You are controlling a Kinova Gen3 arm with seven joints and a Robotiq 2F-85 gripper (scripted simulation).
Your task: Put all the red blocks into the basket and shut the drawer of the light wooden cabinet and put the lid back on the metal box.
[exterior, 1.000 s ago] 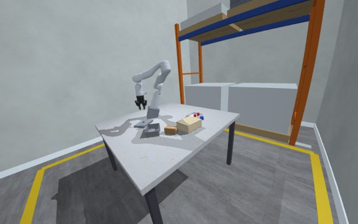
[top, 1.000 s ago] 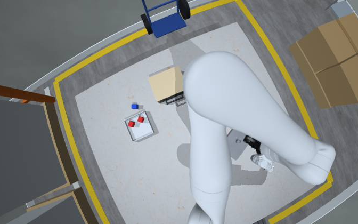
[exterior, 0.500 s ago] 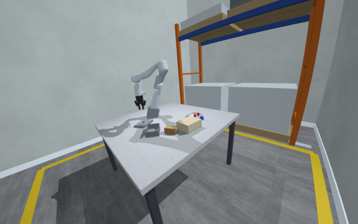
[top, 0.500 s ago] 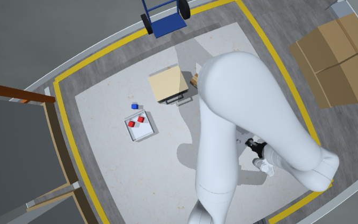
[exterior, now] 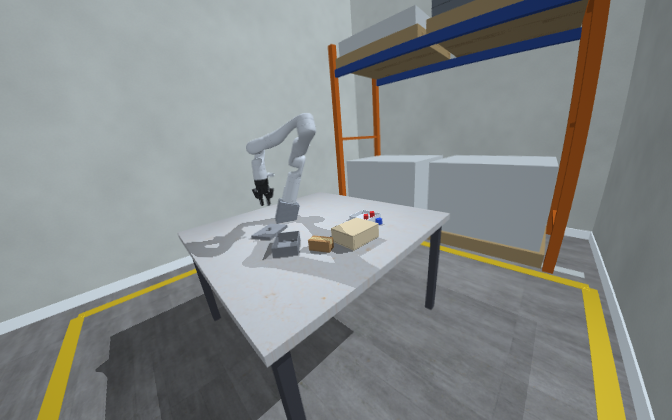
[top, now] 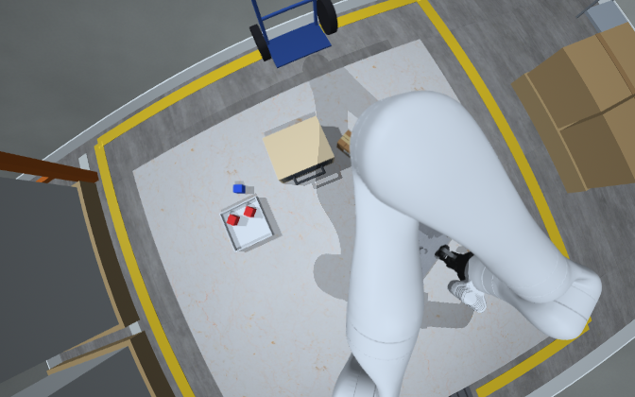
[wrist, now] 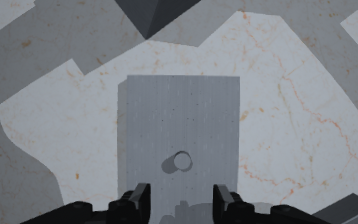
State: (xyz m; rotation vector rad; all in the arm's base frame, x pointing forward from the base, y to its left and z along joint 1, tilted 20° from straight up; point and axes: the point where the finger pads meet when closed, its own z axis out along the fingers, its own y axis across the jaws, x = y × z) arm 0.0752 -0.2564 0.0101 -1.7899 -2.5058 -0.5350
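The lid lies 17 cm below my hand. The rest, counted from my hand: light wooden cabinet 50 cm ahead, 17 cm to the left, 15 cm below; then cardboard box 41 cm ahead, 15 cm below, 1 cm to the left; then drawer 48 cm ahead, 17 cm to the left, 15 cm below.
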